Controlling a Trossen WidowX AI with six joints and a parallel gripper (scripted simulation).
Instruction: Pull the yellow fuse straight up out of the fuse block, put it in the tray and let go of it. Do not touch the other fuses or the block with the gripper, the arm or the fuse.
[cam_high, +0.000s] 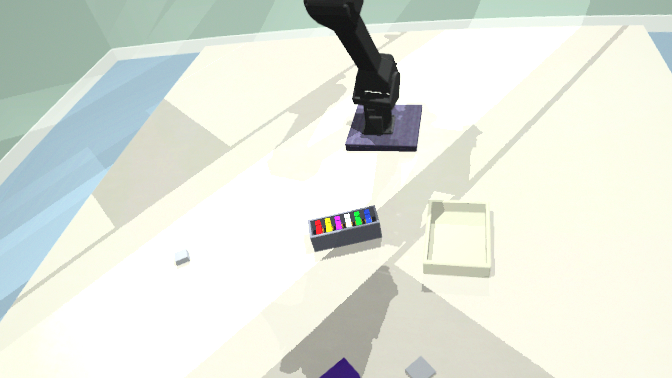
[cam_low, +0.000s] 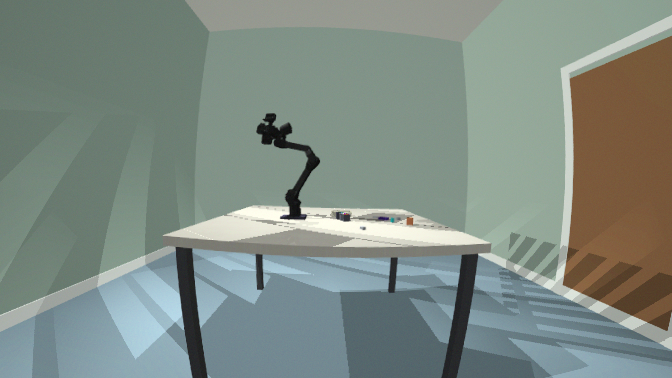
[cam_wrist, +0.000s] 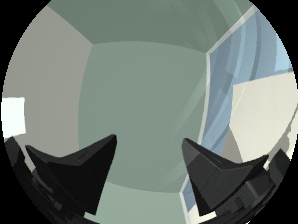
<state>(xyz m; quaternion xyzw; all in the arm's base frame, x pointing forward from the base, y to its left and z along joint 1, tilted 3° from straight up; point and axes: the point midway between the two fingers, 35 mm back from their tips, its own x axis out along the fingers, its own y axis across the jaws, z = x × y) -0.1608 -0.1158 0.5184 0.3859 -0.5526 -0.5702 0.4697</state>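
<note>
The yellow fuse is 48 cm ahead of my gripper tip, 8 cm to the left of it and 51 cm below it. Round my gripper tip: tray: 48 cm ahead, 30 cm to the left, 53 cm below.
</note>
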